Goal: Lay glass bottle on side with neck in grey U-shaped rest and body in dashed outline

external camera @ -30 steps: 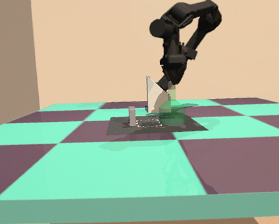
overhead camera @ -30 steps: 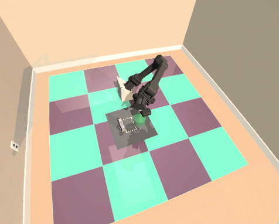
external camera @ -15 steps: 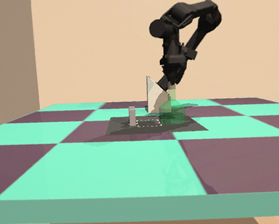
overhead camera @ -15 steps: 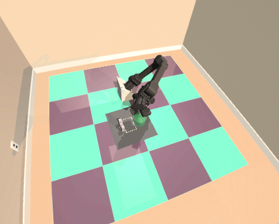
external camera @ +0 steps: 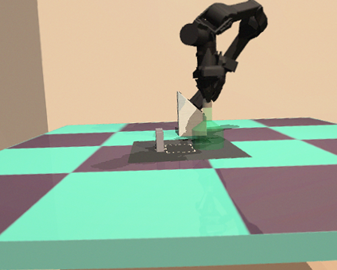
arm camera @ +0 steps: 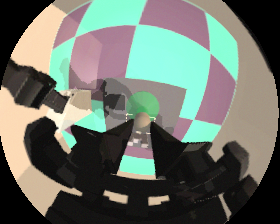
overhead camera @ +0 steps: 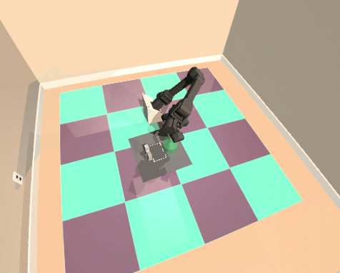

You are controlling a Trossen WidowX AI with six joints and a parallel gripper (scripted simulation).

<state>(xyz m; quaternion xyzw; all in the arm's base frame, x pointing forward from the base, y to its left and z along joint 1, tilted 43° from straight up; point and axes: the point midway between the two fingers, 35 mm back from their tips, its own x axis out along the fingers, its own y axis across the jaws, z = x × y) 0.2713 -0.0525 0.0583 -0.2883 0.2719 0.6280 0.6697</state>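
The green glass bottle is 50 mm below my gripper tip. Round my gripper tip: dark grey mat (140 mm below, 70 mm to the right).
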